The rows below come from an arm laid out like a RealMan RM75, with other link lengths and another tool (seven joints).
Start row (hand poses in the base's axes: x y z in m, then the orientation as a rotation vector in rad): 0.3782 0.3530 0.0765 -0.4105 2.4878 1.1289
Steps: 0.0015 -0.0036 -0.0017 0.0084 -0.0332 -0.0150; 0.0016 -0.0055 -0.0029 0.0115 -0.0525 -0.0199; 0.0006 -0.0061 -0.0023 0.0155 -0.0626 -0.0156; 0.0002 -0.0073 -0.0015 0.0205 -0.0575 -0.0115; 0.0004 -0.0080 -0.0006 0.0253 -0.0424 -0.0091; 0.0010 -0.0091 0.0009 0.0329 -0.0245 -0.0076; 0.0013 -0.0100 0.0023 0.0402 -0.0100 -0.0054; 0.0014 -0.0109 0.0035 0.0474 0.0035 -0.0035; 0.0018 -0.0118 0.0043 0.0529 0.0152 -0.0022; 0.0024 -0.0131 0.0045 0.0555 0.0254 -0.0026; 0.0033 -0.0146 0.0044 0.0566 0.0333 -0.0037; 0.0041 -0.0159 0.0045 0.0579 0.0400 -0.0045; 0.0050 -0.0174 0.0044 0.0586 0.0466 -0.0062
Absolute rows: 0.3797 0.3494 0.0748 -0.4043 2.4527 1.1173; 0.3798 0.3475 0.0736 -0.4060 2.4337 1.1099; 0.3788 0.3469 0.0742 -0.4150 2.4227 1.1115; 0.3784 0.3457 0.0750 -0.4165 2.4240 1.1214; 0.3786 0.3450 0.0759 -0.4113 2.4340 1.1352; 0.3792 0.3439 0.0774 -0.4029 2.4443 1.1534; 0.3795 0.3430 0.0788 -0.3969 2.4519 1.1699; 0.3796 0.3421 0.0800 -0.3910 2.4586 1.1857; 0.3800 0.3412 0.0808 -0.3855 2.4648 1.1984; 0.3806 0.3399 0.0810 -0.3794 2.4716 1.2063; 0.3815 0.3384 0.0809 -0.3739 2.4775 1.2111; 0.3823 0.3371 0.0810 -0.3693 2.4822 1.2156; 0.3832 0.3356 0.0809 -0.3637 2.4871 1.2190
